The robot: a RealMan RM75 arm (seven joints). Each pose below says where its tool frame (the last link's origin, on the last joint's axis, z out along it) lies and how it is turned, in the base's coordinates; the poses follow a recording.
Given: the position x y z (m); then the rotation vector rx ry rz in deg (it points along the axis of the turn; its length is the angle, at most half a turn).
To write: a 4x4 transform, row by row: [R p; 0 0 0 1], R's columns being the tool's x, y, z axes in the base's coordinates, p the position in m. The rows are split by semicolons. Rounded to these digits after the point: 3 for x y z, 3 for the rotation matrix.
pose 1, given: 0.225 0.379 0.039 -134.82 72.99 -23.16
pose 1, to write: 0.535 -0.717 0.446 0.225; -0.843 -0.484 0.233 0.379; 0.049 -0.501 -0.864 0.039; 0 0 0 1
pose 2, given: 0.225 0.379 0.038 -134.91 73.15 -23.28
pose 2, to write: 0.533 -0.719 0.446 0.225; -0.844 -0.484 0.229 0.379; 0.051 -0.499 -0.865 0.038; 0 0 0 1
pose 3, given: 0.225 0.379 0.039 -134.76 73.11 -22.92
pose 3, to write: 0.534 -0.719 0.444 0.225; -0.844 -0.482 0.234 0.379; 0.046 -0.500 -0.865 0.039; 0 0 0 1
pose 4, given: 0.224 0.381 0.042 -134.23 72.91 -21.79
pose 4, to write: 0.538 -0.720 0.438 0.224; -0.843 -0.477 0.250 0.381; 0.029 -0.504 -0.863 0.042; 0 0 0 1
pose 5, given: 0.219 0.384 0.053 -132.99 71.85 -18.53
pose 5, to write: 0.552 -0.720 0.420 0.219; -0.833 -0.466 0.298 0.384; -0.019 -0.514 -0.857 0.053; 0 0 0 1
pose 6, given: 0.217 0.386 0.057 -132.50 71.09 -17.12
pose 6, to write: 0.562 -0.718 0.411 0.217; -0.826 -0.463 0.320 0.386; -0.039 -0.520 -0.853 0.057; 0 0 0 1
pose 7, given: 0.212 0.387 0.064 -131.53 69.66 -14.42
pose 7, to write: 0.579 -0.714 0.394 0.212; -0.812 -0.458 0.362 0.387; -0.078 -0.530 -0.845 0.064; 0 0 0 1
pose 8, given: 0.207 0.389 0.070 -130.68 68.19 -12.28
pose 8, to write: 0.595 -0.708 0.380 0.207; -0.796 -0.455 0.399 0.389; -0.109 -0.540 -0.835 0.070; 0 0 0 1
